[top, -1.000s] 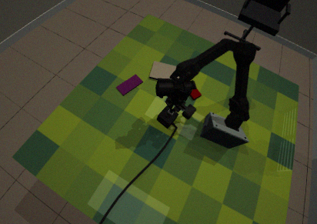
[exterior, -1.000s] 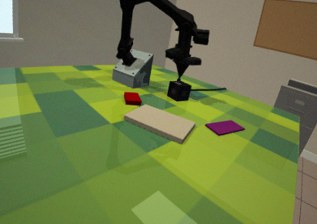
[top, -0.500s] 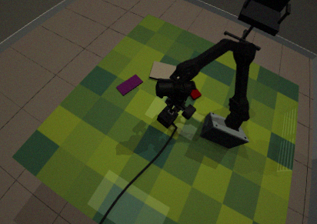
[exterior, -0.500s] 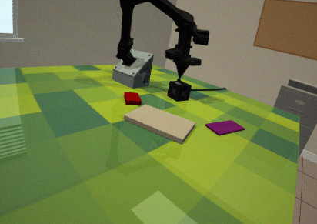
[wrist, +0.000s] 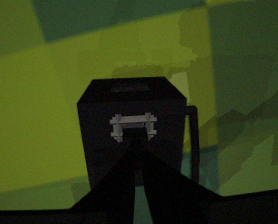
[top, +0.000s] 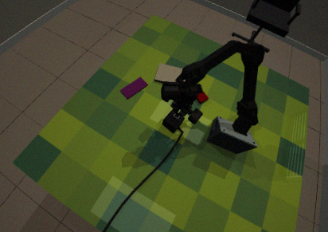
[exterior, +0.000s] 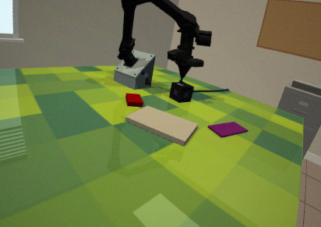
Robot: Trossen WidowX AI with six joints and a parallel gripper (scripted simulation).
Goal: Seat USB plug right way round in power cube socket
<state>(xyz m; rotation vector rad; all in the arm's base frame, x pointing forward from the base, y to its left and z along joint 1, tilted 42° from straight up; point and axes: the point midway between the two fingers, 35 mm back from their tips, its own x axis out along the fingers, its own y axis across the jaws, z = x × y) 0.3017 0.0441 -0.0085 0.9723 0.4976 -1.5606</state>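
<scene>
The USB plug is 20 mm below my gripper tip. Round my gripper tip: purple card (290 mm ahead, 100 mm to the right, 100 mm below); then beige slab (110 mm ahead, 270 mm to the right, 100 mm below); then red block (80 mm behind, 220 mm to the right, 100 mm below).
</scene>
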